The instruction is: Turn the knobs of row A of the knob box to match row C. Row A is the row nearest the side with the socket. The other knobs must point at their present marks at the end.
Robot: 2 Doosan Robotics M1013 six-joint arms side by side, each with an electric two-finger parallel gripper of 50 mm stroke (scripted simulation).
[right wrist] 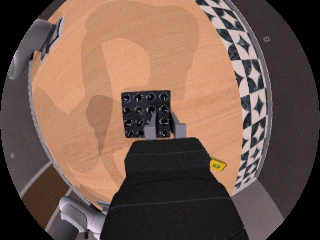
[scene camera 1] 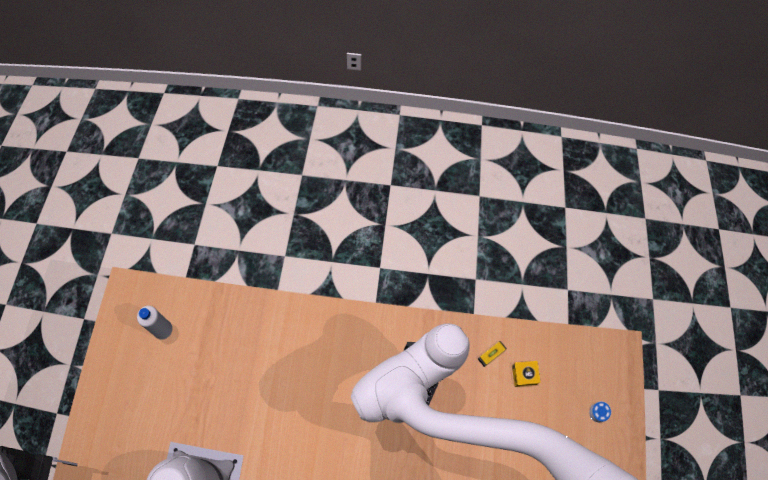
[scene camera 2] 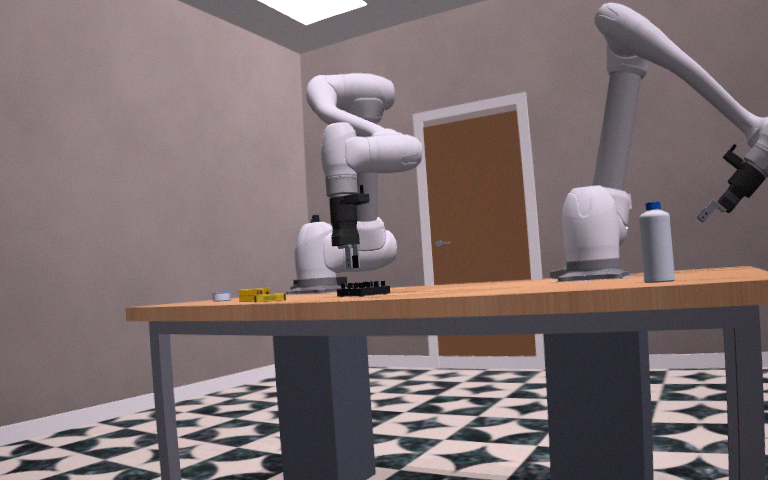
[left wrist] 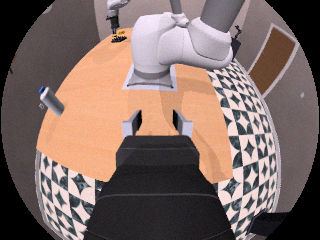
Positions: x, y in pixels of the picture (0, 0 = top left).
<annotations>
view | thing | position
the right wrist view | right gripper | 163, 118
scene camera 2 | left gripper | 700, 220
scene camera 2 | right gripper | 353, 268
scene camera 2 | white bottle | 657, 253
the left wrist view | left gripper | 157, 116
</annotations>
